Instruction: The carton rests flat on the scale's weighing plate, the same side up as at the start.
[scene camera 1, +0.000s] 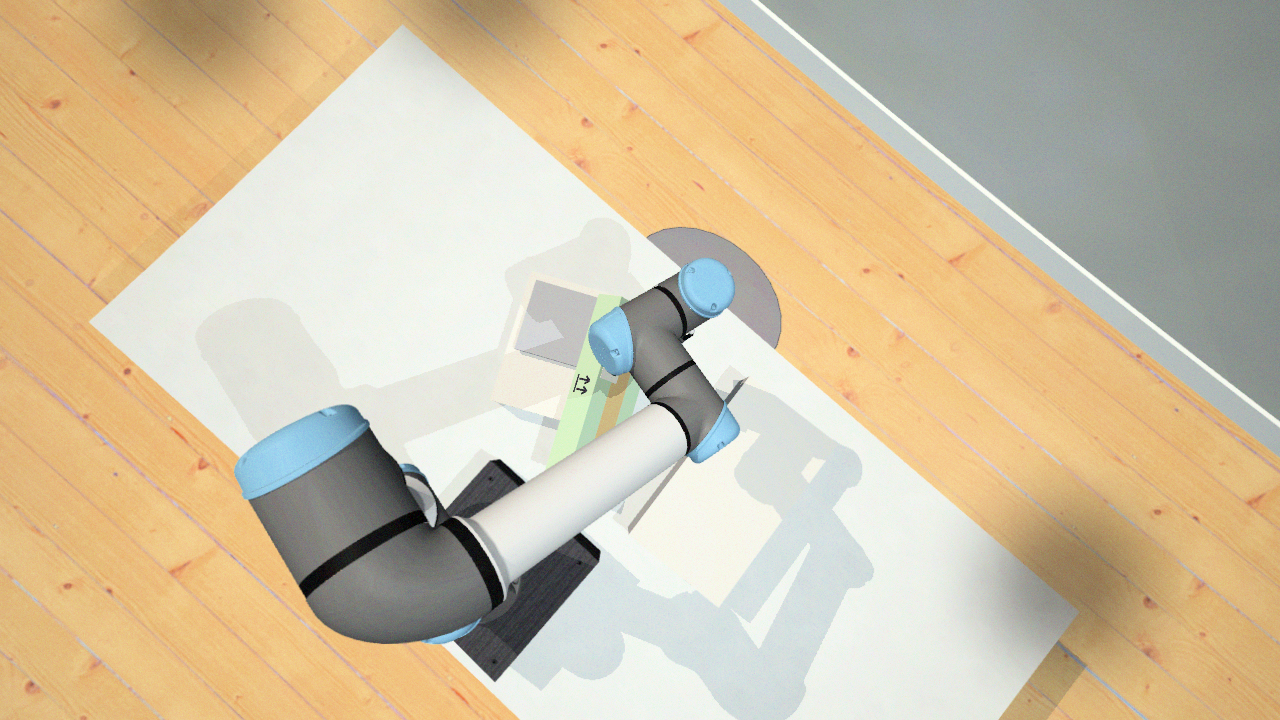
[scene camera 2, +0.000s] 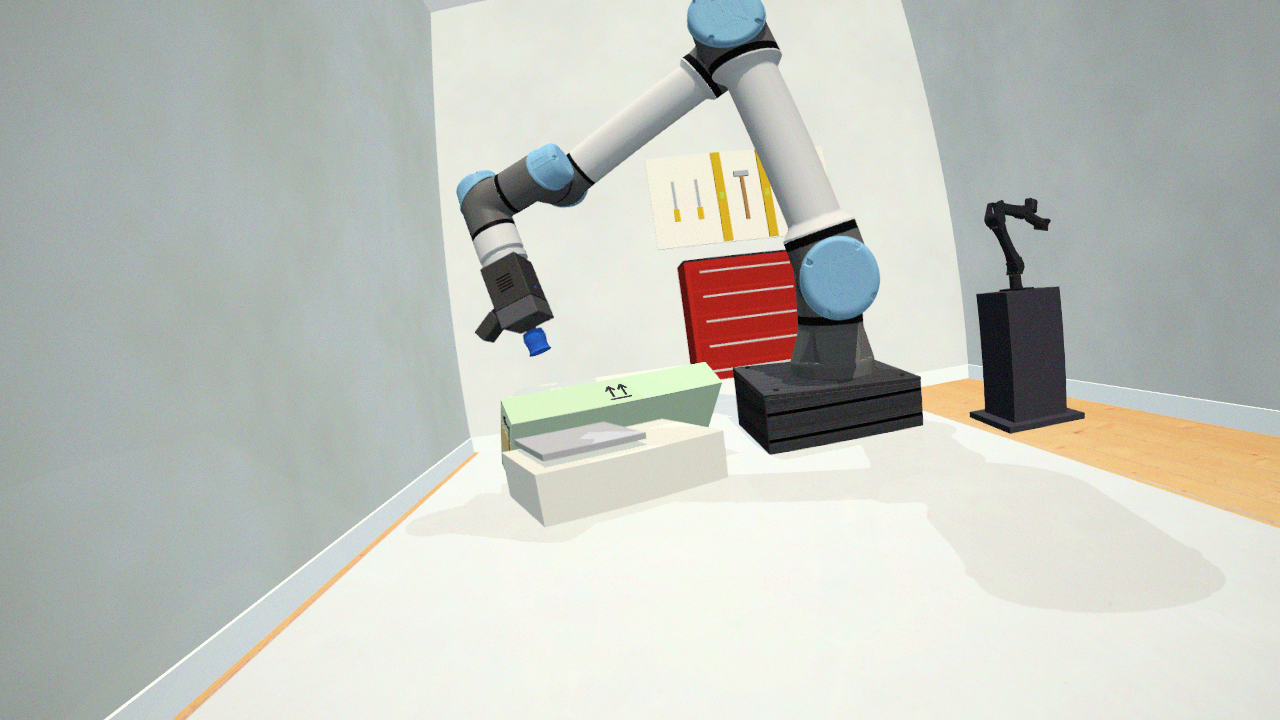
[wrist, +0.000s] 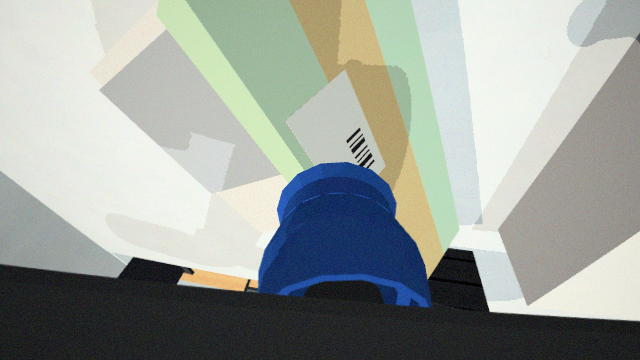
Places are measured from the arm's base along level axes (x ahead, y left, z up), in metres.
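Where they show: hand at its tool point: (scene camera 2: 540, 351) (wrist: 336, 216); arm's base at its link origin: (scene camera 2: 833, 370).
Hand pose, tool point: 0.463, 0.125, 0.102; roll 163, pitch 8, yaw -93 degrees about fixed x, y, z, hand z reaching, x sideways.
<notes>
Each offset is from my tool point to the top centre of the thing, as dx, dy, dz. "spot": to the spot under its first point.
The green carton {-0.088, -0.029, -0.056} (scene camera 1: 570, 420) (scene camera 2: 662, 385) (wrist: 240, 60) is tilted along its length beside the scale {-0.101, +0.100, -0.112} (scene camera 1: 528, 385) (scene camera 2: 662, 461) (wrist: 255, 195), not flat on its grey weighing plate {-0.064, +0.123, -0.112} (scene camera 1: 562, 308) (scene camera 2: 572, 440) (wrist: 150, 100). Its side with the two arrows faces partly up in scene camera 2; its face with the tan tape and barcode label turns away from the scale. Whether it touches the scale's edge is hidden. My gripper's blue suction cup (scene camera 2: 537, 351) (wrist: 339, 172) is open and holds nothing. It hangs above the carton with a gap. In scene camera 1 the arm hides the cup.
A thin grey upright panel {-0.032, -0.315, -0.086} (scene camera 1: 653, 497) (wrist: 575, 165) stands on the carton's other side, by a cream surface {spot: -0.115, -0.333, -0.087} (scene camera 1: 707, 528). A grey disc (scene camera 1: 756, 286) lies past the mat's edge. My black base block (scene camera 1: 537, 608) (scene camera 2: 841, 416), a red cabinet (scene camera 2: 742, 313) and a black pedestal (scene camera 2: 1020, 358) also show.
</notes>
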